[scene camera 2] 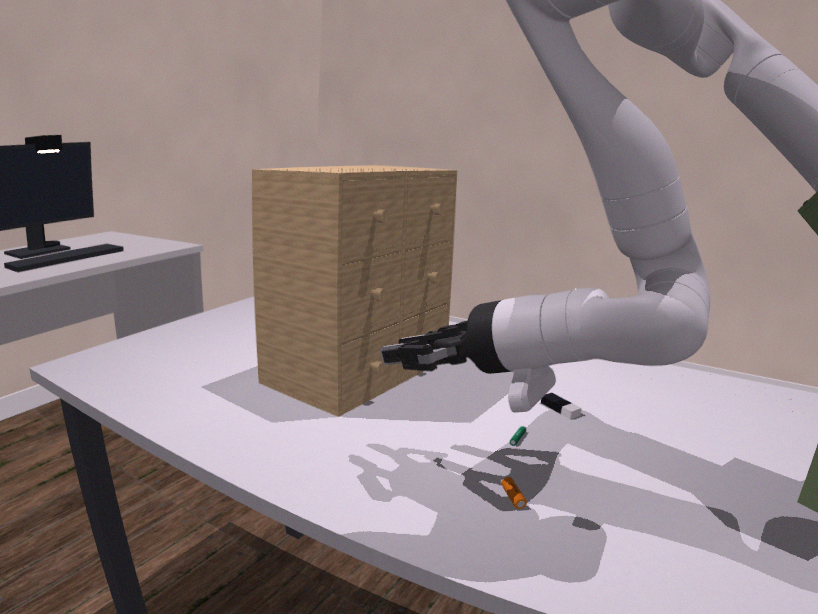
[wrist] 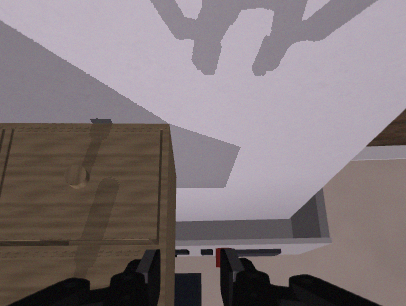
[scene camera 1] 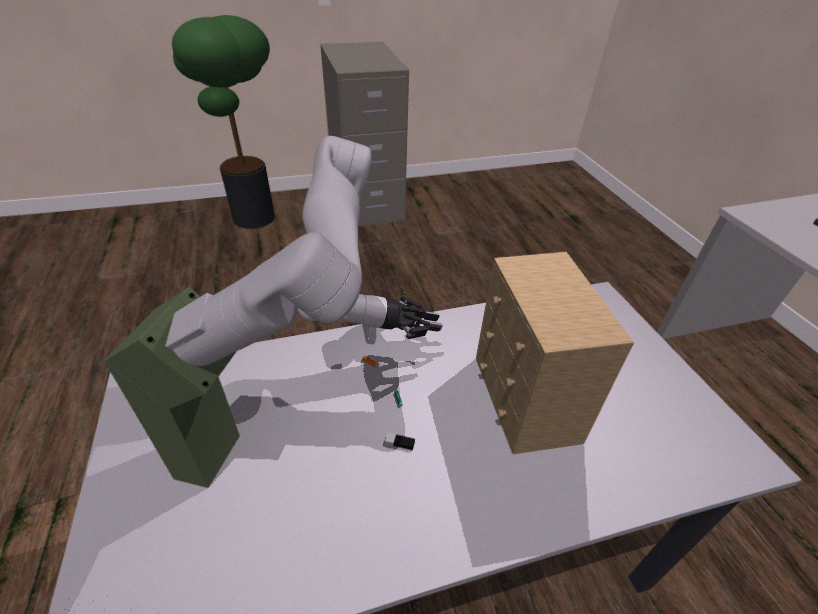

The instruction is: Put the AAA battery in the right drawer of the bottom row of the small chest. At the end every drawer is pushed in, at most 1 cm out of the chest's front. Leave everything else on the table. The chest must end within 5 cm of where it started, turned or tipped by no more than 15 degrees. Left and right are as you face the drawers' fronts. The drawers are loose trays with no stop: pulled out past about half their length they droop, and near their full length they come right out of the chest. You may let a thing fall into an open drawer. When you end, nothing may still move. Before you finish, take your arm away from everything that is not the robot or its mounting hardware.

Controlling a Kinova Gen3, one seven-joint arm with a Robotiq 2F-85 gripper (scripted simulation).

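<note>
Wooden chest [scene camera 2: 296,216] [scene camera 1: 584,346]: visible. My gripper [scene camera 2: 392,351] [wrist: 190,268] [scene camera 1: 439,322]: visible likewise.
</note>
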